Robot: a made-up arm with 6 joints. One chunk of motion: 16 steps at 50 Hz.
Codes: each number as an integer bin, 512 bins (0 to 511) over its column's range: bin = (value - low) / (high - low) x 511, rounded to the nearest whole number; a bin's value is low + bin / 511 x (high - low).
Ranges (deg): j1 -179.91..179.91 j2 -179.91..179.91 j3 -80..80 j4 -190.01..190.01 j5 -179.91..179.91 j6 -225.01..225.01
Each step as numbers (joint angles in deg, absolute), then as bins.
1 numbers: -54.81 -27.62 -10.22 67.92 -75.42 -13.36
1 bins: 178 216 223 347 148 240
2 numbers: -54.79 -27.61 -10.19 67.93 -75.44 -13.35
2 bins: 178 216 223 347 148 240
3 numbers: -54.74 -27.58 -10.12 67.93 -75.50 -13.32
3 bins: 178 216 223 347 148 240
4 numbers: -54.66 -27.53 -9.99 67.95 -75.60 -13.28
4 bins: 178 216 224 347 148 240
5 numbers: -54.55 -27.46 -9.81 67.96 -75.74 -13.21
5 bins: 178 217 224 347 148 240
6 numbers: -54.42 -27.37 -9.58 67.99 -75.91 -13.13
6 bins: 178 217 225 347 148 241
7 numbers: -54.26 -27.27 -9.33 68.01 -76.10 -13.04
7 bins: 178 217 226 347 147 241
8 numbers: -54.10 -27.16 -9.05 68.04 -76.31 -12.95
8 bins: 179 217 227 347 147 241
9 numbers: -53.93 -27.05 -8.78 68.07 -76.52 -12.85
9 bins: 179 217 227 347 147 241
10 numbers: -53.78 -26.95 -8.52 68.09 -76.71 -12.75
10 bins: 179 217 228 347 147 241
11 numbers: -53.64 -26.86 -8.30 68.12 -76.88 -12.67
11 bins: 179 217 229 347 146 241
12 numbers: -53.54 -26.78 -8.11 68.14 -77.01 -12.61
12 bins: 179 217 230 347 146 241
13 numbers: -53.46 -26.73 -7.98 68.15 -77.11 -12.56
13 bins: 180 218 230 347 146 241
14 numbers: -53.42 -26.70 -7.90 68.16 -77.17 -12.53
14 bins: 180 218 230 347 146 241
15 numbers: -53.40 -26.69 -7.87 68.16 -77.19 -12.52
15 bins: 180 218 230 347 146 241
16 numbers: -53.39 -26.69 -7.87 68.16 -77.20 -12.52
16 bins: 180 218 230 347 146 241
